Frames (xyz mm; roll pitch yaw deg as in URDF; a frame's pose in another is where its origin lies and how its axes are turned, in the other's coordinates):
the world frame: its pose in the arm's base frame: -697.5 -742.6 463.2 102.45 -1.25 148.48
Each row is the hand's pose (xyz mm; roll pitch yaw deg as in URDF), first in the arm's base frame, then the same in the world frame.
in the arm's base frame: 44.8 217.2 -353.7 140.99 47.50 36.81
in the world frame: -148.8 -534.7 1353.4 175.94 -50.43 -114.63
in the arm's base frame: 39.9 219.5 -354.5 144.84 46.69 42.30
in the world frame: -143.4 -535.7 1353.0 172.24 -53.06 -110.14
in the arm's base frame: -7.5 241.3 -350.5 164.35 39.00 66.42
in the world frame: -91.5 -534.2 1346.3 147.92 -62.59 -78.27
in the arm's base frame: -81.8 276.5 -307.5 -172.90 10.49 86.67
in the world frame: -8.9 -495.9 1328.8 90.26 -62.59 -0.10
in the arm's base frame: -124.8 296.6 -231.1 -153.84 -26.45 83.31
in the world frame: 39.9 -423.5 1307.3 60.74 -44.36 57.36
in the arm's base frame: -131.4 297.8 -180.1 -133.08 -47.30 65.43
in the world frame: 47.3 -374.3 1294.0 54.45 -29.96 83.50
